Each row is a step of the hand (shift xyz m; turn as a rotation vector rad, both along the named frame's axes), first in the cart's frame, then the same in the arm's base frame.
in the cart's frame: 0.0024 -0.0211 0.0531 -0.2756 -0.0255 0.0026
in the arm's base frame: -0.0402 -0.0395 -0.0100 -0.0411 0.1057 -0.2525
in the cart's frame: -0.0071 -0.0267 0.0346 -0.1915 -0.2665 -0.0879
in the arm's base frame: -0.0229 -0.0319 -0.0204 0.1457 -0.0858 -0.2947
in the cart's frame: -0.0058 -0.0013 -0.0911 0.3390 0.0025 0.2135
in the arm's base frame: 0.0825 0.0389 -0.0027 -0.1363 -0.2415 0.2892
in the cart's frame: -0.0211 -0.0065 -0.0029 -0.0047 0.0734 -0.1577
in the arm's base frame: 0.0014 0.0058 -0.0215 0.1157 0.1245 0.0372
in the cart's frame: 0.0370 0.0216 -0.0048 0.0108 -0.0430 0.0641
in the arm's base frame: 0.0028 0.0019 0.0430 -0.0406 -0.0651 -0.0139
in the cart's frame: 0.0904 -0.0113 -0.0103 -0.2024 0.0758 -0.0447
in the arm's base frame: 0.0294 -0.0463 0.0735 -0.0228 0.1712 -0.1374
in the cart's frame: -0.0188 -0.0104 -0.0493 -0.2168 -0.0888 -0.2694
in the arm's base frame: 0.0455 0.0206 -0.0198 0.2407 0.1401 -0.2234
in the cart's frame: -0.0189 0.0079 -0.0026 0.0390 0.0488 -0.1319
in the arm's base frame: -0.0039 0.0160 -0.0125 0.1089 0.0745 0.0623
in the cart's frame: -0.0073 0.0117 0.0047 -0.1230 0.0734 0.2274
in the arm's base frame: -0.0099 0.0107 -0.0008 -0.2561 0.0213 -0.0786
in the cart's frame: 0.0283 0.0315 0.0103 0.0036 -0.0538 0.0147
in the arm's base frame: -0.0161 0.0076 0.0398 0.0072 -0.0501 -0.0238
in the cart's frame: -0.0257 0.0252 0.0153 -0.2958 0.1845 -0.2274
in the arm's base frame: -0.0278 0.0254 -0.0105 0.0870 0.3746 -0.1592
